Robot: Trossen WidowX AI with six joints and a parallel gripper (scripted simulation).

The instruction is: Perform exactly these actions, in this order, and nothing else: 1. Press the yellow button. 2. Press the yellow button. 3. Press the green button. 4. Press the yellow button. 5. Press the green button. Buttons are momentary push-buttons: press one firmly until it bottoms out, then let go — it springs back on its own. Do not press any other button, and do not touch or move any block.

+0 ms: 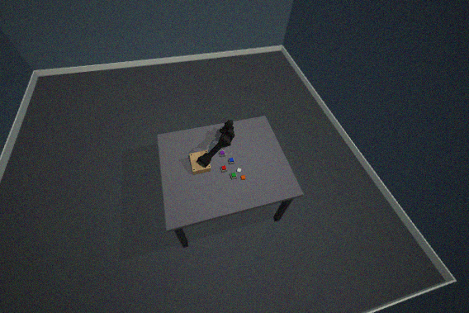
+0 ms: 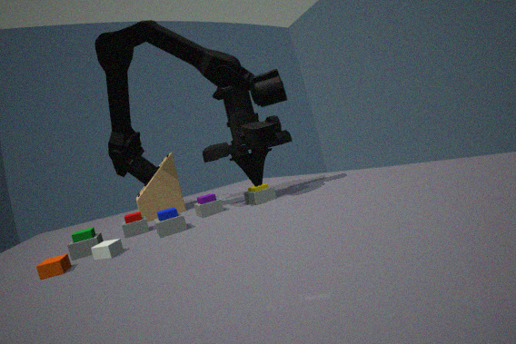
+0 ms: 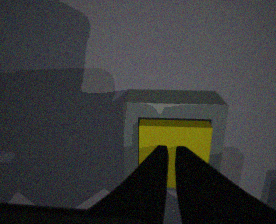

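My gripper tip is 10 mm above the yellow button. Round my gripper tip: red button (70 mm behind, 260 mm to the right); then blue button (20 mm ahead, 190 mm to the right); then purple button (50 mm behind, 100 mm to the right).
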